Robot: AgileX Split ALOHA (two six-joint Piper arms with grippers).
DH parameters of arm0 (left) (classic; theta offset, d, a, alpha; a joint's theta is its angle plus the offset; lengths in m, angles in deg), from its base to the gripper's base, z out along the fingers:
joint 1: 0 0.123 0 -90
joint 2: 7.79 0 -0.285 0
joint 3: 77.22 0 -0.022 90
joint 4: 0 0.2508 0 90
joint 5: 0 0 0.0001 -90
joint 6: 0 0.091 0 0
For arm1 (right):
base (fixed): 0 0 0 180
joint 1: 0 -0.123 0 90
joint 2: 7.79 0 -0.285 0
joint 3: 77.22 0 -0.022 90
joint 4: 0 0.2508 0 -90
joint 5: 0 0 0.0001 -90
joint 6: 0 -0.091 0 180
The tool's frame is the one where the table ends.
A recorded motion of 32 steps. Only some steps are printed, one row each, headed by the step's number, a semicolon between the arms.
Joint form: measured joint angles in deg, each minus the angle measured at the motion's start. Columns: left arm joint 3, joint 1, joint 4, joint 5, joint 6, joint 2; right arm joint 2, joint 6, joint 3, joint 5, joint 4, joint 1.
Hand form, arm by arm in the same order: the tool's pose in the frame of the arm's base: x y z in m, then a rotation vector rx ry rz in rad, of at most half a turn. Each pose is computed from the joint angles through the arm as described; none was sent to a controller.
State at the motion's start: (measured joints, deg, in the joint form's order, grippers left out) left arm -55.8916 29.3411 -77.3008 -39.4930 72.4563 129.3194; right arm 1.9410 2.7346 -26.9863 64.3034 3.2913 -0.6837
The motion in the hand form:
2: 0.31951 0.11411 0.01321 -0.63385 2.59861 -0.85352; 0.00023 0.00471 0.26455 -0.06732 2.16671 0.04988
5: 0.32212 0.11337 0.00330 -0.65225 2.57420 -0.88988; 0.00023 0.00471 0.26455 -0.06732 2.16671 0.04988
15: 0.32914 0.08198 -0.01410 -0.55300 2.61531 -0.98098; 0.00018 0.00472 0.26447 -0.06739 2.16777 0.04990
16: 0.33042 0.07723 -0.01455 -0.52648 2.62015 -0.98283; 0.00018 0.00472 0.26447 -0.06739 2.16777 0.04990
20: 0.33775 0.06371 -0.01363 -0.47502 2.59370 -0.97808; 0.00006 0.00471 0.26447 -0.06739 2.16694 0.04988
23: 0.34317 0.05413 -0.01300 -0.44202 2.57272 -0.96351; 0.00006 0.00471 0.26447 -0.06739 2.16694 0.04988
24: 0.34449 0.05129 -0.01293 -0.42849 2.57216 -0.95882; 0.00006 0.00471 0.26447 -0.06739 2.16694 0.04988
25: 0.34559 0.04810 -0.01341 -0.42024 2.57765 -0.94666; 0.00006 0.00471 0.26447 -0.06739 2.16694 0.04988
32: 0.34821 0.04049 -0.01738 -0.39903 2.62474 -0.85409; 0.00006 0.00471 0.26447 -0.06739 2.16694 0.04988
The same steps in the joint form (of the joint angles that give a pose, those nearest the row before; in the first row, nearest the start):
2: -0.13 0.00 -1.66 -0.17 1.36 1.66; 0.00 0.00 0.00 0.00 0.00 0.00
5: -0.97 0.00 -4.62 -1.36 3.54 4.00; 0.00 0.00 0.00 0.00 0.00 0.00
15: -1.81 -4.88 -6.60 -3.41 5.90 7.69; 0.00 0.00 0.00 0.06 0.00 0.00
16: -1.82 -5.71 -6.93 -3.41 6.59 7.78; 0.00 0.00 0.00 0.06 0.00 0.00
20: -1.81 -8.28 -11.27 -3.35 10.30 7.83; -0.05 0.00 0.00 0.06 0.00 0.00
23: -1.82 -10.19 -14.87 -2.95 13.29 7.83; -0.05 0.00 0.00 0.06 0.00 0.00
24: -1.88 -10.75 -15.41 -2.76 13.86 7.83; -0.05 0.00 0.00 0.06 0.00 0.00
25: -1.90 -11.45 -15.93 -2.12 14.17 7.83; -0.05 0.00 0.00 0.06 0.00 0.00
32: -2.08 -13.72 -16.68 2.46 14.52 7.83; -0.05 0.00 0.00 0.06 0.00 0.00

